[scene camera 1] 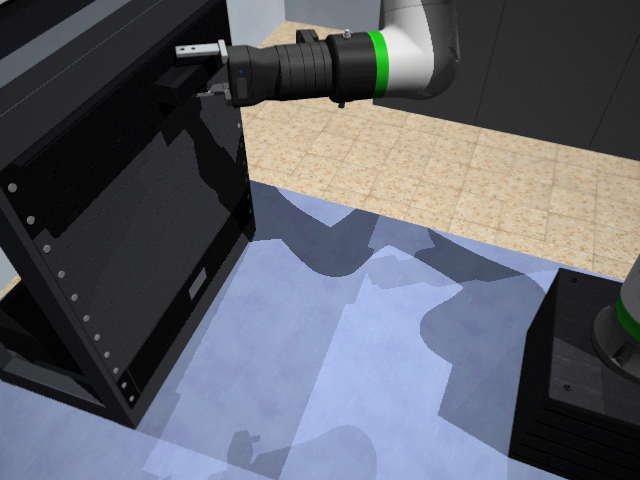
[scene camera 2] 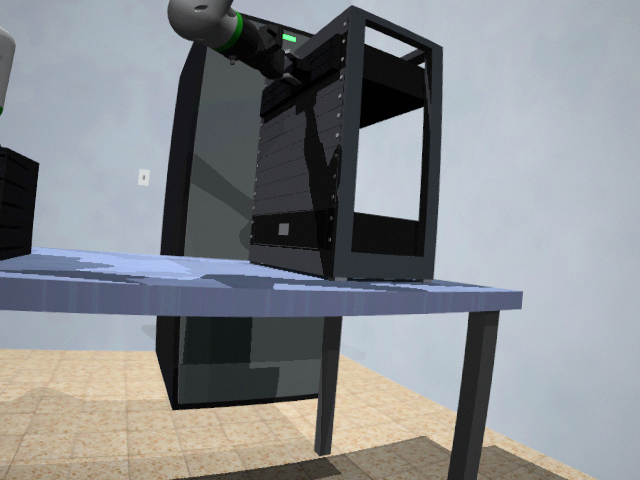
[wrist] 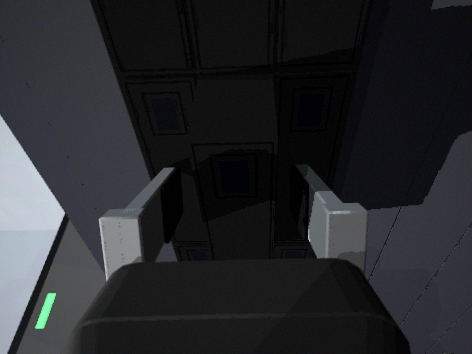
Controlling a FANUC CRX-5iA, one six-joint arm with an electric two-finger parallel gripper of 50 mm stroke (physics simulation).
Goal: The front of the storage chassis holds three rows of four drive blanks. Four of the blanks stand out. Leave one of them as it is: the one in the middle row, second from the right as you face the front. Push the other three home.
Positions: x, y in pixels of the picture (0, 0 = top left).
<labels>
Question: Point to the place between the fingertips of my gripper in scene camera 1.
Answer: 179, 72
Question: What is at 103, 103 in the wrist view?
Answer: A rack.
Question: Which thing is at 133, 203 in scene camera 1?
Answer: A rack.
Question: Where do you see a rack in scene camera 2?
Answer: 303, 218
</labels>
